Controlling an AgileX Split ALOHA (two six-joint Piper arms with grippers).
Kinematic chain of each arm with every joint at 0, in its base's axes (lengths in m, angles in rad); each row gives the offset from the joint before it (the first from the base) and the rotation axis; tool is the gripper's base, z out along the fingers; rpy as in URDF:
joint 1: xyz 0 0 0.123 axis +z
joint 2: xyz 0 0 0 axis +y
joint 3: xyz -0.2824 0 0.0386 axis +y
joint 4: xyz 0.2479 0 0.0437 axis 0.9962 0 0.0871
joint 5: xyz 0 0 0 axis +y
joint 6: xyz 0.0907 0 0.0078 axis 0.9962 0 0.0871
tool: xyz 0 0 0 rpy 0 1.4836 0
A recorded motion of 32 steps. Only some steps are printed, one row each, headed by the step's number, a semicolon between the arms.
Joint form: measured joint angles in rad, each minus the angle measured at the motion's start. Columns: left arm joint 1, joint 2, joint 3, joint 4, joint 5, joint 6; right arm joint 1, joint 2, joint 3, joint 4, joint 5, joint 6.
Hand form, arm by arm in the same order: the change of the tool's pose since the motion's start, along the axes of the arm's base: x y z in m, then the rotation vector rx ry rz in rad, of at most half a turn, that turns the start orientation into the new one. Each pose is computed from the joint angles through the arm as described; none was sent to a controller.
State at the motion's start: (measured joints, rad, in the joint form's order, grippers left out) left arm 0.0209 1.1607 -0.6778 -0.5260 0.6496 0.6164; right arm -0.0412 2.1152 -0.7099 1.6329 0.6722 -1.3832
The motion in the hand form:
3: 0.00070 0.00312 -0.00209 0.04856 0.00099 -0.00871; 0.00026 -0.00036 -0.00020 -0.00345 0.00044 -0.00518
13: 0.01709 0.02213 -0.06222 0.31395 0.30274 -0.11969; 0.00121 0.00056 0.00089 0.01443 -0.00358 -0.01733
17: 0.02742 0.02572 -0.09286 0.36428 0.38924 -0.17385; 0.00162 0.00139 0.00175 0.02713 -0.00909 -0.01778
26: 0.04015 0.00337 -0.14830 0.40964 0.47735 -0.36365; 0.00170 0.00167 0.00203 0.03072 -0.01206 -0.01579
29: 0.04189 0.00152 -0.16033 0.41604 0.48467 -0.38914; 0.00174 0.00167 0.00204 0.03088 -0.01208 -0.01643
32: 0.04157 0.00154 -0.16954 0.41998 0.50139 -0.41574; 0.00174 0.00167 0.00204 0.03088 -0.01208 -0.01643
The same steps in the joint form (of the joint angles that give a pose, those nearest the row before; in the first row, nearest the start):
3: 0.0000 0.0050 0.0000 0.0576 -0.0096 -0.0118; 0.0000 0.0000 0.0000 0.0041 -0.0047 0.0000
13: 0.0000 0.2485 0.0000 0.4225 0.0304 -0.1094; 0.0000 0.0000 0.0000 0.0233 0.0100 -0.0036
17: -0.0011 0.3828 -0.0011 0.4836 -0.0121 -0.1005; 0.0000 0.0000 0.0000 0.0317 0.0227 -0.0098
26: -0.0942 0.6184 -0.0111 0.4954 -0.1163 -0.0251; 0.0000 0.0000 0.0000 0.0337 0.0270 -0.0137
29: -0.1013 0.6662 -0.0111 0.4954 -0.1520 -0.0074; 0.0000 0.0000 0.0000 0.0344 0.0270 -0.0137
32: -0.1013 0.7019 -0.0101 0.4944 -0.1669 0.0167; 0.0000 0.0000 0.0000 0.0344 0.0270 -0.0137

